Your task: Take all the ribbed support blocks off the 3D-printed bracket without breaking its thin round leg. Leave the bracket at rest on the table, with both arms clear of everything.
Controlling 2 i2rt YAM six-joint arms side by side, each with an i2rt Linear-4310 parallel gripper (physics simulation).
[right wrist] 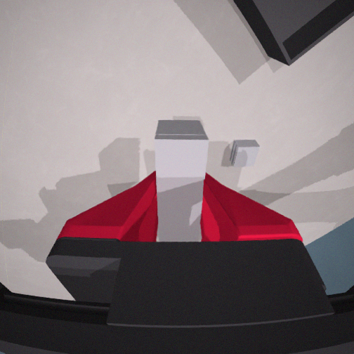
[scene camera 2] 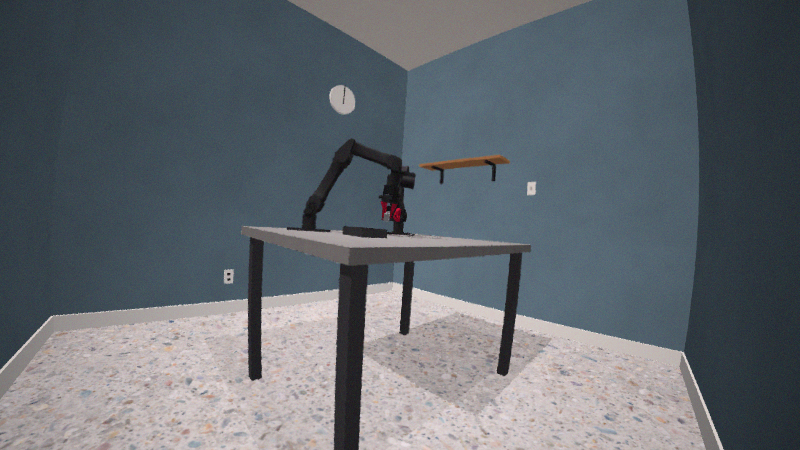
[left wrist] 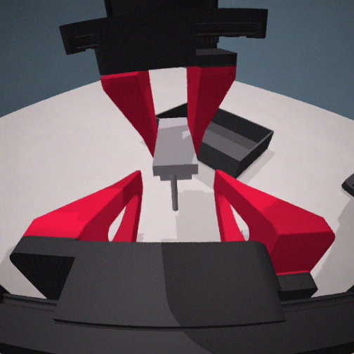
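The grey bracket is held up above the table, its thin round leg standing out whole from the near end in the left wrist view. My right gripper is shut on the bracket's body. My left gripper is partly open and empty, its fingertips apart on either side of the bracket's near end and leg, not touching. A small light grey block with a ribbed left side lies beside the bracket in the right wrist view, apparently on the table. Any support still under the bracket is hard to tell.
A black open tray stands on the table, behind the right gripper in the left wrist view. Part of a dark object shows at that view's right edge. Both grippers are very close together.
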